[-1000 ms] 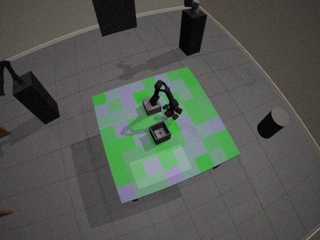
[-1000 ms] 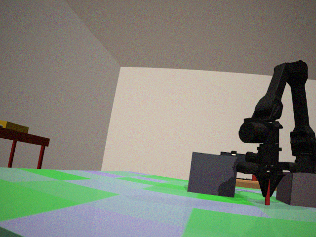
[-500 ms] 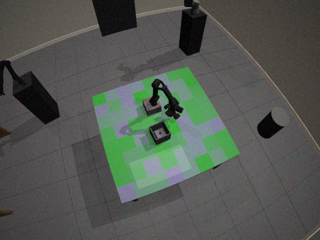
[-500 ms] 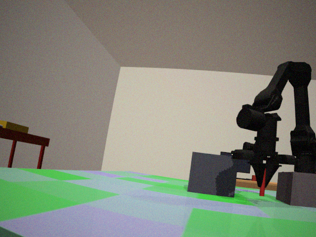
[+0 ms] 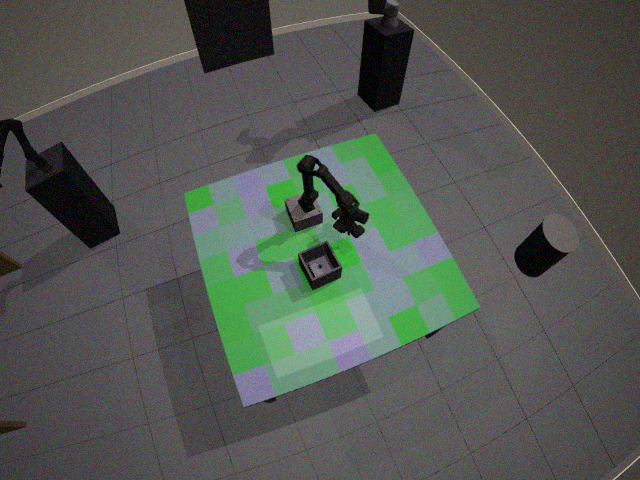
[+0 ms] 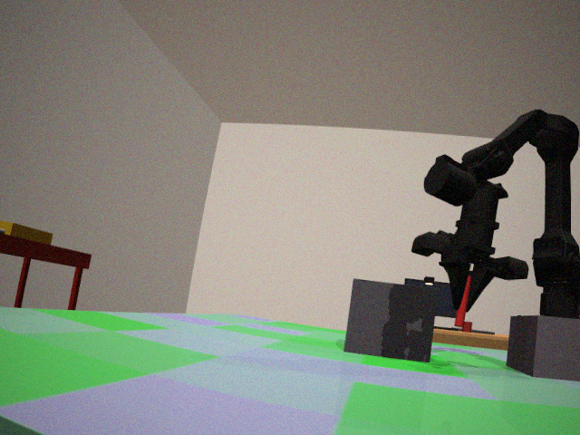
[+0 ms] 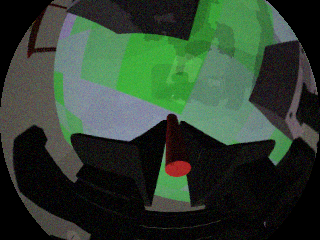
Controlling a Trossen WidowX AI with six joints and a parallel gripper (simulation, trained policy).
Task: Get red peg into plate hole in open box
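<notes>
Right now the light plate is 80 mm ahead of my gripper tip, 210 mm to the right of it and 50 mm below it. Round my gripper tip: red peg (20 mm above).
</notes>
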